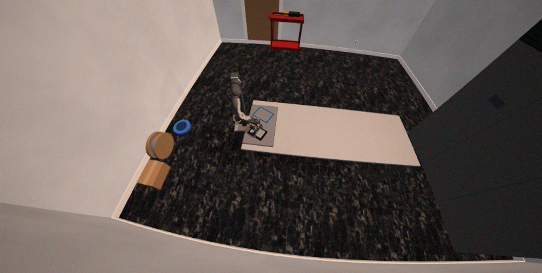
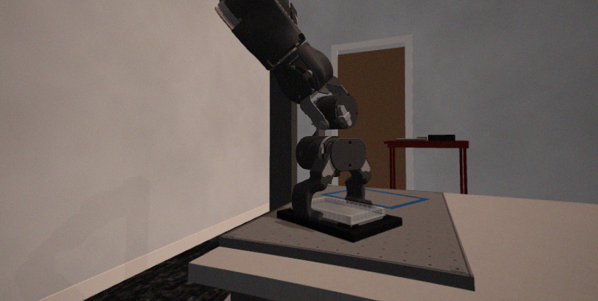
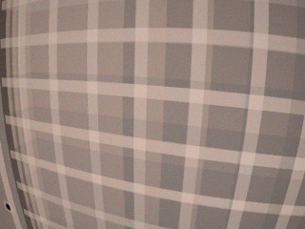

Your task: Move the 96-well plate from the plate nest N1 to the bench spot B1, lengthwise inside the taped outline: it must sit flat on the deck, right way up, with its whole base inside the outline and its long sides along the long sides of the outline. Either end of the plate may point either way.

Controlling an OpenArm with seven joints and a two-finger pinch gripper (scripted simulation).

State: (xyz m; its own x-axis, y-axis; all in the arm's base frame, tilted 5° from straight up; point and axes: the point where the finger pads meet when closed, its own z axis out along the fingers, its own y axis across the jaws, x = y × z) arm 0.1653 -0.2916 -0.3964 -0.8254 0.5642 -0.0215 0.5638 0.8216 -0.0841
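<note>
Now: hand right at the clear 96-well plate. The rest, counted from my hand: black plate nest: 1 cm below.
</note>
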